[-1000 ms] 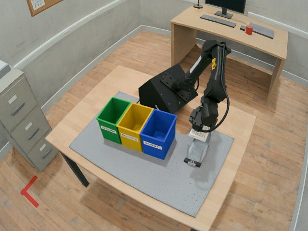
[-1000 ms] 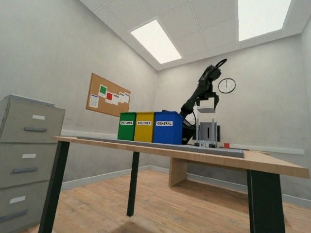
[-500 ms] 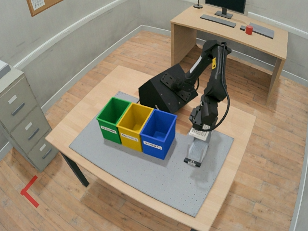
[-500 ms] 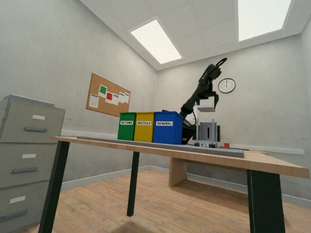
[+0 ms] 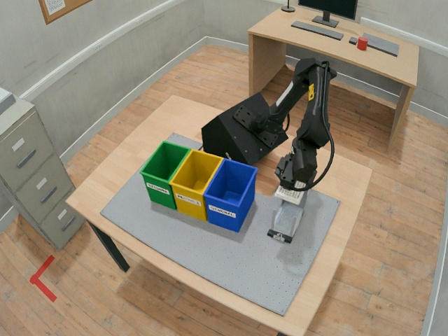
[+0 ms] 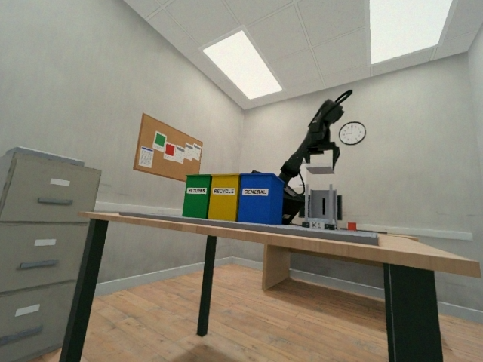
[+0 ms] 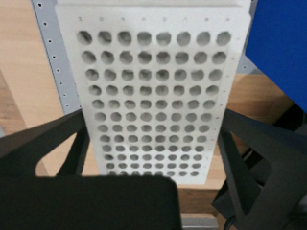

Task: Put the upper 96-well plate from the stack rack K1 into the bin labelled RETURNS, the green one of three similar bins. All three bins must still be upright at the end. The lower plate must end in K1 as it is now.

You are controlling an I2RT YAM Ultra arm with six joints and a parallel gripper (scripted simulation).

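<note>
Right now my hand is right at the 96-well plate. The rest, counted from my hand: blue general bin: 200 mm to the right, 130 mm below, 70 mm ahead; then yellow recycle bin: 340 mm to the right, 130 mm below, 80 mm ahead; then green returns bin: 470 mm to the right, 130 mm below, 100 mm ahead.
</note>
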